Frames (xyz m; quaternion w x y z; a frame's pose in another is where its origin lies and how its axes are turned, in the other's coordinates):
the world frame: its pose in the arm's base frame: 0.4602 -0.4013 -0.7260 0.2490 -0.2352 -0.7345 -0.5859
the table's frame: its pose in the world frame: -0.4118 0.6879 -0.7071 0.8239 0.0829 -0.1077 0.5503
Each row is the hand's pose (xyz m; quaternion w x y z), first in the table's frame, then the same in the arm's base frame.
Working: the table's frame: its pose in the arm's base frame: 1.2775 -0.9752 -0.3446 0.4679 -0.6404 -0.5511 -0.2595

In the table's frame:
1: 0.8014 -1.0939 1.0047 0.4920 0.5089 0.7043 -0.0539
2: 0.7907 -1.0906 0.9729 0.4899 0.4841 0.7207 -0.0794
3: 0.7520 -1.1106 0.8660 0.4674 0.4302 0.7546 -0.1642
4: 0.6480 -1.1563 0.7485 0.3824 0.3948 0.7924 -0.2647
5: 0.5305 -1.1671 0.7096 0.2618 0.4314 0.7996 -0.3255
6: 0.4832 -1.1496 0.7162 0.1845 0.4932 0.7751 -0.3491
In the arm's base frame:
1: 0.2624 0.2357 0.2482 0.9302 0.1355 -0.1081 -0.3235
2: 0.2686 0.2028 0.2517 0.9158 0.1435 -0.1092 -0.3590
3: 0.2592 0.0893 0.2708 0.8675 0.1883 -0.1212 -0.4443
4: 0.2106 -0.0649 0.2472 0.7997 0.2913 -0.1119 -0.5129
5: 0.1772 -0.1542 0.1676 0.7549 0.4210 -0.0905 -0.4946
6: 0.1804 -0.1695 0.1192 0.7387 0.5061 -0.0905 -0.4358

